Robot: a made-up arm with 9 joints. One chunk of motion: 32 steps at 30 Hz.
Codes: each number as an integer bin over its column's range. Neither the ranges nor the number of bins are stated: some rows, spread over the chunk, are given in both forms.
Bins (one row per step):
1: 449 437 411 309 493 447 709 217 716
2: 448 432 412 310 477 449 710 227 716
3: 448 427 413 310 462 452 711 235 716
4: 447 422 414 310 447 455 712 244 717
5: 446 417 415 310 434 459 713 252 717
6: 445 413 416 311 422 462 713 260 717
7: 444 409 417 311 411 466 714 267 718
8: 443 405 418 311 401 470 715 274 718
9: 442 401 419 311 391 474 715 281 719
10: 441 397 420 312 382 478 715 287 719
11: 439 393 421 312 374 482 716 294 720
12: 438 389 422 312 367 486 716 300 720
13: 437 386 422 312 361 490 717 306 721
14: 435 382 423 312 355 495 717 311 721
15: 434 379 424 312 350 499 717 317 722
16: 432 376 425 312 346 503 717 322 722
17: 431 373 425 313 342 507 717 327 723
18: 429 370 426 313 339 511 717 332 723
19: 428 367 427 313 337 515 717 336 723
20: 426 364 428 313 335 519 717 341 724
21: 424 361 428 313 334 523 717 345 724
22: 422 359 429 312 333 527 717 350 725
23: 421 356 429 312 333 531 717 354 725
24: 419 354 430 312 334 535 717 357 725
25: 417 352 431 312 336 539 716 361 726
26: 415 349 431 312 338 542 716 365 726
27: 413 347 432 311 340 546 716 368 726
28: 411 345 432 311 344 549 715 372 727
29: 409 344 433 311 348 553 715 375 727
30: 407 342 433 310 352 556 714 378 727
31: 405 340 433 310 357 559 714 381 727
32: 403 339 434 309 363 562 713 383 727
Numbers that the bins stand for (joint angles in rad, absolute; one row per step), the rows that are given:
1: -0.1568 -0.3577 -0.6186 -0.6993 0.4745 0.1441 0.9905 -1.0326 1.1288
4: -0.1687 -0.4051 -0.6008 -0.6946 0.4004 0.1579 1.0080 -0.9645 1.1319
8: -0.1926 -0.4589 -0.5771 -0.6899 0.3263 0.1839 1.0255 -0.8888 1.1349
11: -0.2165 -0.4969 -0.5594 -0.6853 0.2827 0.2047 1.0313 -0.8384 1.1410
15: -0.2464 -0.5412 -0.5417 -0.6853 0.2441 0.2341 1.0371 -0.7804 1.1471
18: -0.2763 -0.5696 -0.5298 -0.6806 0.2263 0.2549 1.0371 -0.7425 1.1501
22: -0.3181 -0.6044 -0.5121 -0.6853 0.2167 0.2826 1.0371 -0.6971 1.1562
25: -0.3480 -0.6266 -0.5002 -0.6853 0.2215 0.3034 1.0313 -0.6694 1.1592
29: -0.3958 -0.6519 -0.4884 -0.6899 0.2408 0.3276 1.0255 -0.6341 1.1623
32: -0.4317 -0.6677 -0.4825 -0.6993 0.2650 0.3432 1.0138 -0.6139 1.1623
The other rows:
2: -0.1628 -0.3735 -0.6126 -0.6946 0.4487 0.1475 0.9963 -1.0074 1.1288
3: -0.1628 -0.3893 -0.6067 -0.6946 0.4246 0.1527 1.0022 -0.9872 1.1288
5: -0.1747 -0.4210 -0.5949 -0.6946 0.3794 0.1649 1.0138 -0.9443 1.1319
6: -0.1807 -0.4336 -0.5890 -0.6899 0.3601 0.1701 1.0138 -0.9241 1.1319
7: -0.1867 -0.4463 -0.5831 -0.6899 0.3424 0.1770 1.0196 -0.9065 1.1349
9: -0.1986 -0.4716 -0.5712 -0.6899 0.3101 0.1908 1.0255 -0.8712 1.1379
10: -0.2046 -0.4842 -0.5653 -0.6853 0.2956 0.1978 1.0255 -0.8560 1.1379
12: -0.2225 -0.5095 -0.5535 -0.6853 0.2715 0.2116 1.0313 -0.8232 1.1410
13: -0.2285 -0.5190 -0.5535 -0.6853 0.2618 0.2185 1.0371 -0.8081 1.1440
14: -0.2405 -0.5317 -0.5476 -0.6853 0.2521 0.2272 1.0371 -0.7955 1.1440
16: -0.2584 -0.5507 -0.5357 -0.6853 0.2376 0.2411 1.0371 -0.7677 1.1471
17: -0.2644 -0.5601 -0.5357 -0.6806 0.2312 0.2480 1.0371 -0.7551 1.1501
19: -0.2823 -0.5791 -0.5239 -0.6806 0.2231 0.2618 1.0371 -0.7324 1.1501
20: -0.2942 -0.5886 -0.5180 -0.6806 0.2199 0.2688 1.0371 -0.7198 1.1532
21: -0.3062 -0.5981 -0.5180 -0.6806 0.2183 0.2757 1.0371 -0.7097 1.1532
23: -0.3241 -0.6139 -0.5121 -0.6853 0.2167 0.2895 1.0371 -0.6870 1.1562
24: -0.3361 -0.6202 -0.5062 -0.6853 0.2183 0.2965 1.0371 -0.6795 1.1562
26: -0.3600 -0.6361 -0.5002 -0.6853 0.2247 0.3086 1.0313 -0.6593 1.1592
27: -0.3719 -0.6424 -0.4943 -0.6899 0.2279 0.3155 1.0313 -0.6517 1.1592
28: -0.3839 -0.6487 -0.4943 -0.6899 0.2344 0.3207 1.0255 -0.6416 1.1623
30: -0.4078 -0.6582 -0.4884 -0.6946 0.2473 0.3328 1.0196 -0.6265 1.1623
31: -0.4197 -0.6645 -0.4884 -0.6946 0.2553 0.3380 1.0196 -0.6189 1.1623

